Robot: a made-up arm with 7 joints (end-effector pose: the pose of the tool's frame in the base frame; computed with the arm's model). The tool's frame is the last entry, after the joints. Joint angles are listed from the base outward.
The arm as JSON. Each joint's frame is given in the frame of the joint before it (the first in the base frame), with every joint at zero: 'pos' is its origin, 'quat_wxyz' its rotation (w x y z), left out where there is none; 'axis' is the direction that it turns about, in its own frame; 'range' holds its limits. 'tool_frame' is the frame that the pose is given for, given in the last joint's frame.
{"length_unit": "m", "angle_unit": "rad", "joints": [
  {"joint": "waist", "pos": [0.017, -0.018, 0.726], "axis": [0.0, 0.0, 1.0], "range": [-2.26, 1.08]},
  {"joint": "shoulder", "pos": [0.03, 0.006, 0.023], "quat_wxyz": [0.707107, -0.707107, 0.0, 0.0], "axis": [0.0, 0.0, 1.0], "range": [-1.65, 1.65]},
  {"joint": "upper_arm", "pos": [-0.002, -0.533, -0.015], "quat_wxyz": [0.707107, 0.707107, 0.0, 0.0], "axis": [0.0, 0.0, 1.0], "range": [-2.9, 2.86]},
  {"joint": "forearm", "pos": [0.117, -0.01, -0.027], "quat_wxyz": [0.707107, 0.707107, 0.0, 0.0], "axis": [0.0, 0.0, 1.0], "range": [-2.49, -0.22]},
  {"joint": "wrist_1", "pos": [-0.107, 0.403, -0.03], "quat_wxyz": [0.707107, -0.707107, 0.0, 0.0], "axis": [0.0, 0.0, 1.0], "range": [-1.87, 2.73]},
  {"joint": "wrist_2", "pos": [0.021, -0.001, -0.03], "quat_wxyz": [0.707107, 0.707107, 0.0, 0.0], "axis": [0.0, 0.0, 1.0], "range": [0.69, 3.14]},
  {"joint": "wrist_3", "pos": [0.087, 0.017, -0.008], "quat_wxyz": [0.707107, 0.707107, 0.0, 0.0], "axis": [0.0, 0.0, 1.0], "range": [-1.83, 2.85]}
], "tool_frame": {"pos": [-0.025, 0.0, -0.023], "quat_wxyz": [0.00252, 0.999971, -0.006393, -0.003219]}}
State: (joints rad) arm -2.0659 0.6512 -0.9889 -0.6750 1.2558 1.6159 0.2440
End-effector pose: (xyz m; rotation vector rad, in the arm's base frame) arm -0.5429 -0.5306 1.3866 -0.2869 -1.0678 -2.5784
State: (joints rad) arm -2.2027 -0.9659 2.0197 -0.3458 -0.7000 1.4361 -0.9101
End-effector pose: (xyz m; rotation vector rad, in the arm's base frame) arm 0.5981 0.5673 1.2320 -1.6372 0.0331 0.7270
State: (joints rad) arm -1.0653 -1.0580 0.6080 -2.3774 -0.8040 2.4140 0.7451
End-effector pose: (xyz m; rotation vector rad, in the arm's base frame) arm 0.2685 0.2058 1.2059 -1.2809 -0.8925 -0.6300
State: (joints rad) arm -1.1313 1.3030 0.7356 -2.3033 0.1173 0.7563 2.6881
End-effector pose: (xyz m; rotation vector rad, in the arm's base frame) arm 0.4795 -0.1596 0.4828 -1.7665 1.8143 -0.5867
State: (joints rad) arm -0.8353 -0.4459 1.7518 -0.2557 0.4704 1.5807 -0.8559
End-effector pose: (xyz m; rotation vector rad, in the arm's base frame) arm -0.1797 0.3527 1.6097 0.0892 -1.3888 2.1036
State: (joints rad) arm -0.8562 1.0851 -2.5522 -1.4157 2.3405 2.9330 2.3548
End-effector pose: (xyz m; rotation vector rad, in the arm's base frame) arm 0.1090 -0.4487 1.4088 -1.1117 2.1621 0.1315
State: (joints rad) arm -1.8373 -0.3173 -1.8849 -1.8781 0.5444 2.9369 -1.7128
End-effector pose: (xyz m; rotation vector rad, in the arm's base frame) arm -0.3568 0.4192 1.2166 -1.2170 0.7156 -2.3276
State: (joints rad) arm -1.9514 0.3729 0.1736 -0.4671 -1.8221 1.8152 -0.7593
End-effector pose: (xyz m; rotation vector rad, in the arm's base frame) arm -0.1130 -0.5664 1.5508 -1.2348 1.6142 -1.1344
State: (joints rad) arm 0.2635 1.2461 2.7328 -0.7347 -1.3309 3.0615 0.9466
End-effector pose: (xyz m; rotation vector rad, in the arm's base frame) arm 0.7012 0.1951 1.2815 2.5038 -0.4380 -0.4451
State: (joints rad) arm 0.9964 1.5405 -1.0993 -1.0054 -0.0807 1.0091 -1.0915
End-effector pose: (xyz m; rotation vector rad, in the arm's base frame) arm 0.8329 0.4733 0.5644 -0.8426 1.4174 0.7700
